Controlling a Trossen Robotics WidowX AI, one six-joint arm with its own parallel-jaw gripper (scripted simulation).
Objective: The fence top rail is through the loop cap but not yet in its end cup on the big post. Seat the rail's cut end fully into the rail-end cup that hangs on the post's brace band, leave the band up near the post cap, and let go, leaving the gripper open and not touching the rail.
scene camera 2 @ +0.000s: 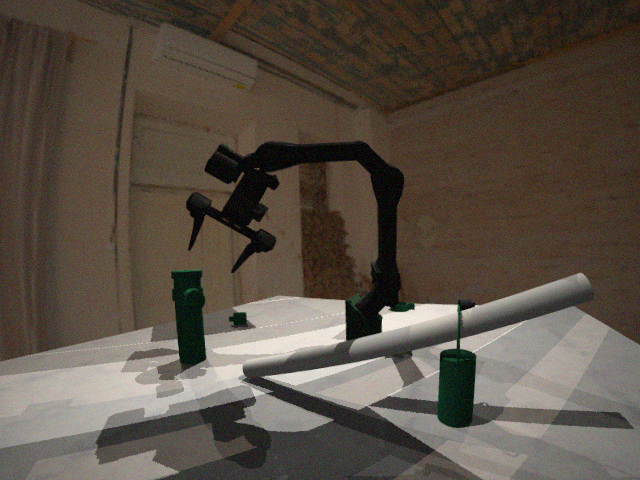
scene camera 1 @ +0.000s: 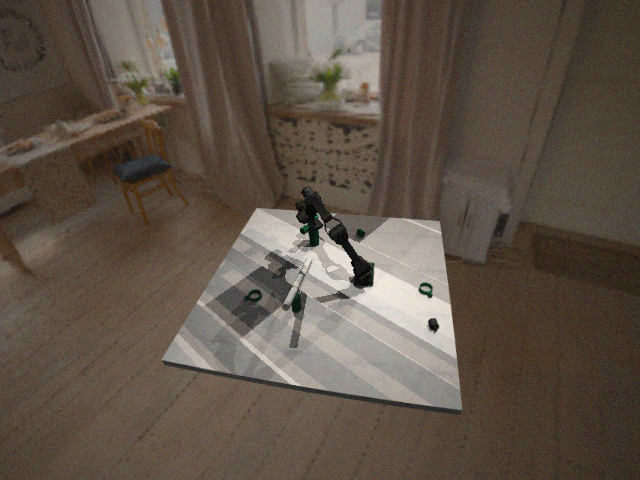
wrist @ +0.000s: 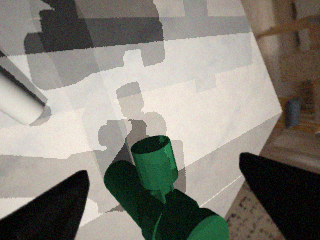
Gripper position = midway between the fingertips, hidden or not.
Note:
My gripper (scene camera 2: 210, 261) is open, holding nothing. Also in view: a big green post (scene camera 2: 190, 327) and a small green post (scene camera 2: 457, 367).
My gripper is seen too in the wrist view (wrist: 165, 168).

